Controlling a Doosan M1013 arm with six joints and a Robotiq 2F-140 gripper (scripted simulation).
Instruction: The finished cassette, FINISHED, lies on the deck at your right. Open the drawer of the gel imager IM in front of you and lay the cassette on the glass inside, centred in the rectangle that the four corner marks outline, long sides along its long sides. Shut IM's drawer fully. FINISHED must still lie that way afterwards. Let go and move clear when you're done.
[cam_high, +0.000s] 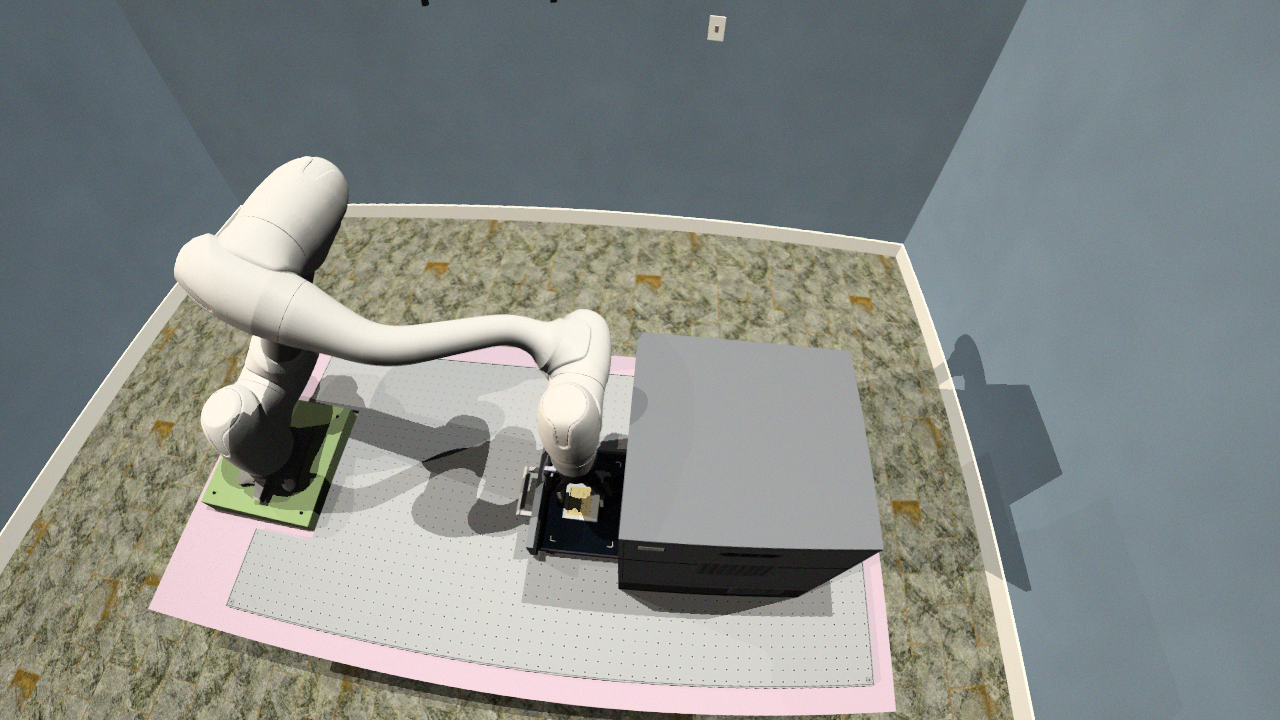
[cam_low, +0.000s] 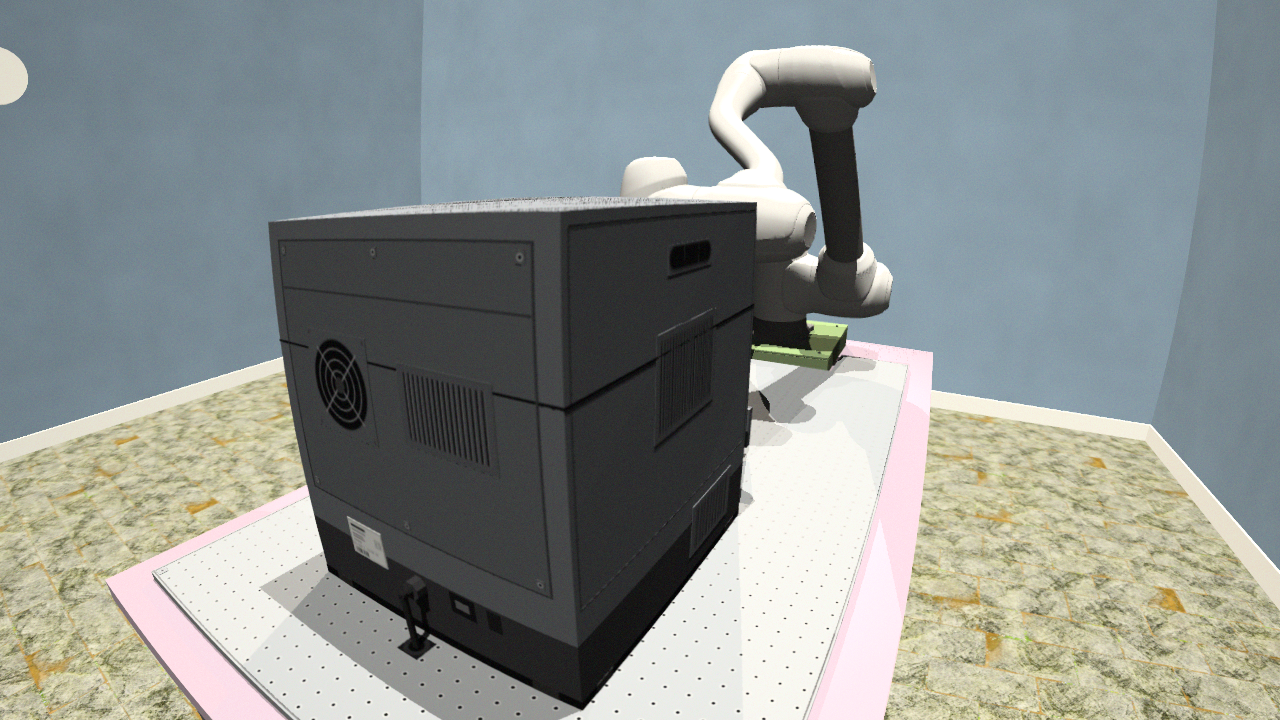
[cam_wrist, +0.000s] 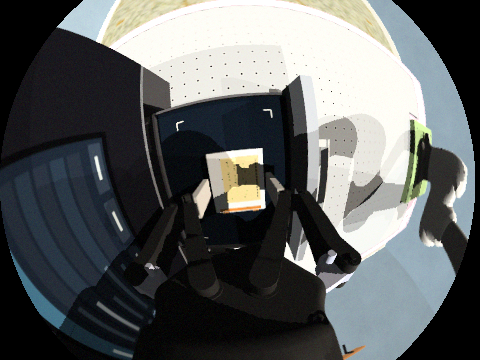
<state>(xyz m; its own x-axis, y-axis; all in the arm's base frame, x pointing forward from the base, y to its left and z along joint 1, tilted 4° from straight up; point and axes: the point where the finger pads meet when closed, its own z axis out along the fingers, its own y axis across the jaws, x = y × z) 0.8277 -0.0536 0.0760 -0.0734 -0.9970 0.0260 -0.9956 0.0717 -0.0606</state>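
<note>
Now: hand 3 cm above the cassette FINISHED and 1 cm to the right of it.
</note>
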